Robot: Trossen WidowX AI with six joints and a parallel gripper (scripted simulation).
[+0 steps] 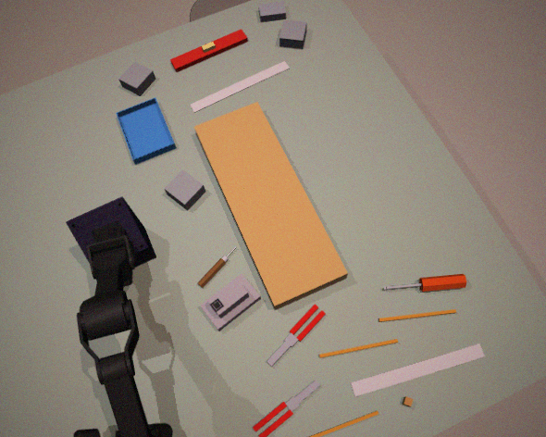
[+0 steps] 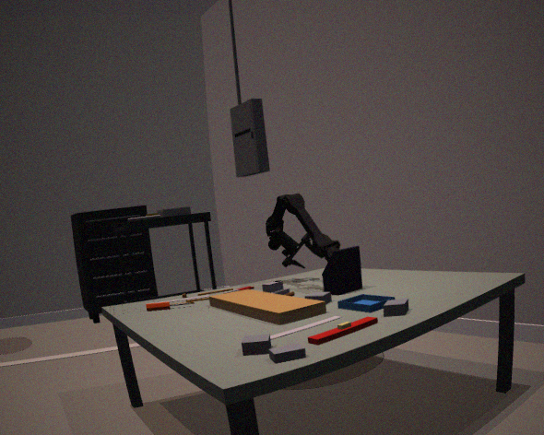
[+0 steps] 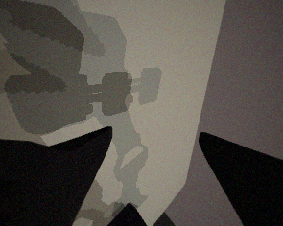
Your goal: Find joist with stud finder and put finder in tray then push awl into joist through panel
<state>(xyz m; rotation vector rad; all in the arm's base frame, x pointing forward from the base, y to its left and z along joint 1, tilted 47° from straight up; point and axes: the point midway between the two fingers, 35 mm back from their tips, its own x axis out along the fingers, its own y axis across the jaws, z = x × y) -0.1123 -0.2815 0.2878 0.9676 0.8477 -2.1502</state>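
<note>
The square light is 300 mm ahead of my gripper tip, 170 mm to the left of it and 30 mm below it. Round my gripper tip: awl: 340 mm ahead, 280 mm to the left, 80 mm below; stud finder: 310 mm ahead, 180 mm to the left, 50 mm below; blue tray: 280 mm ahead, 710 mm to the left, 80 mm below.
</note>
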